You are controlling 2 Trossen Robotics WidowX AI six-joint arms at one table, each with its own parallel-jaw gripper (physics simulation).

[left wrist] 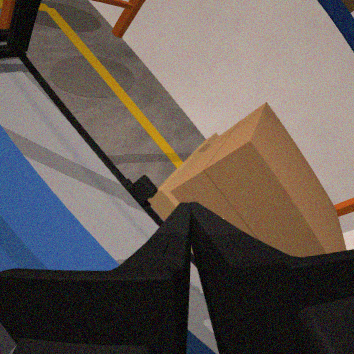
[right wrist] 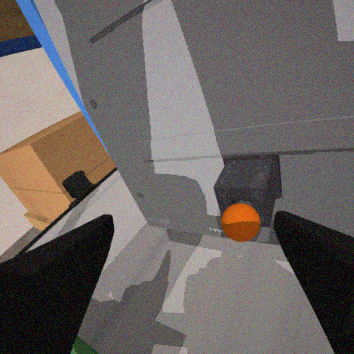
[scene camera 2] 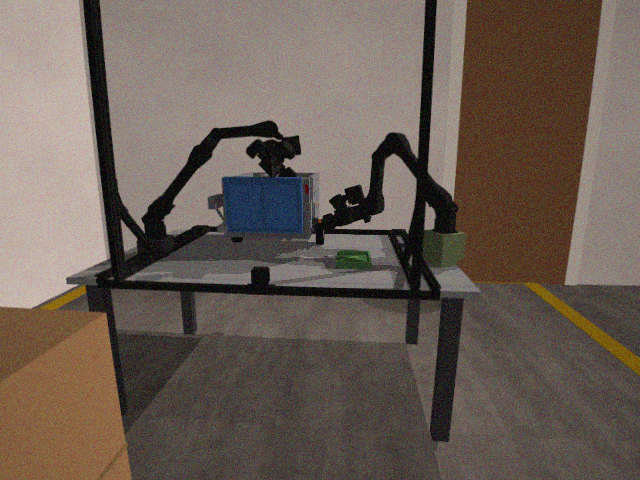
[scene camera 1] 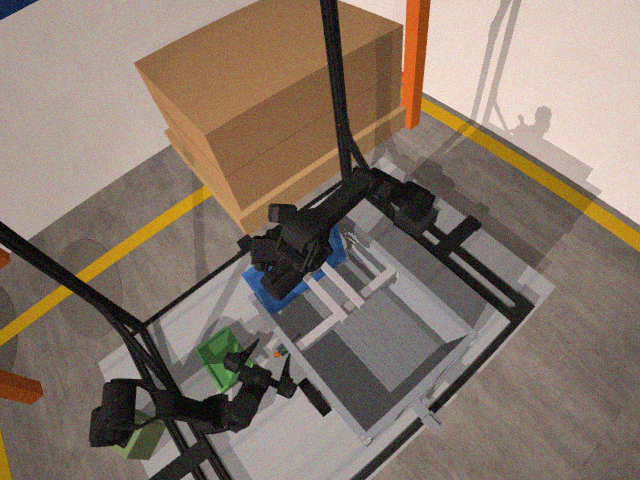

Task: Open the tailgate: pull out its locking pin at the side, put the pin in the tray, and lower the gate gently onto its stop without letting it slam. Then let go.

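Places are measured from the left arm's base along level axes (x ahead, y left, z up), in millimetres.
Pixels of known places: left gripper, fingertip midpoint: (left wrist: 187,210) (scene camera 2: 272,176); right gripper, fingertip midpoint: (right wrist: 194,221) (scene camera 2: 317,225) (scene camera 1: 274,346); left arm's base at its link origin: (scene camera 2: 155,237) (scene camera 1: 416,211); right arm's base at its link origin: (scene camera 2: 444,231) (scene camera 1: 121,430).
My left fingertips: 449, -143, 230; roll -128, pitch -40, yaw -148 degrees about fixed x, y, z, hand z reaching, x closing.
Observation:
For each thing: its top centre in the pictures, then the offset to it from my left fingertips, as dx, dy, dz. "spot": a spot on its surface instead.
- grey truck bed at a spot on its surface: (scene camera 1: 439,320) spot: -139, +421, -68
- dark bracket at a spot on its surface: (right wrist: 247,177) spot: +142, +173, -163
- green tray at its top centre: (scene camera 1: 223,357) (scene camera 2: 353,256) +270, +29, -271
The blue tailgate (scene camera 2: 263,206) (left wrist: 40,215) stands upright at the end of the grey truck bed (scene camera 1: 439,320). The locking pin's orange knob (scene camera 1: 276,354) (scene camera 2: 319,221) (right wrist: 240,222) sits at a dark bracket (right wrist: 247,177) low on the side; its shaft is hidden. My right gripper (scene camera 1: 272,347) (right wrist: 194,221) is open, its fingers apart on either side of the knob, which is nearer the right-hand finger in the right wrist view. My left gripper (scene camera 2: 273,174) (left wrist: 187,210) is shut and empty at the gate's top edge; contact is unclear. The green tray (scene camera 1: 210,369) (scene camera 2: 354,266) lies beside the bed.
Pale bars (scene camera 1: 328,298) lie across the bed. A green block (scene camera 1: 147,439) (scene camera 2: 445,248) is by the right arm's base. Black frame posts (scene camera 1: 336,87) (scene camera 2: 428,77) rise at the table's sides. A large cardboard stack (scene camera 1: 289,103) (left wrist: 250,185) stands beyond the table edge.

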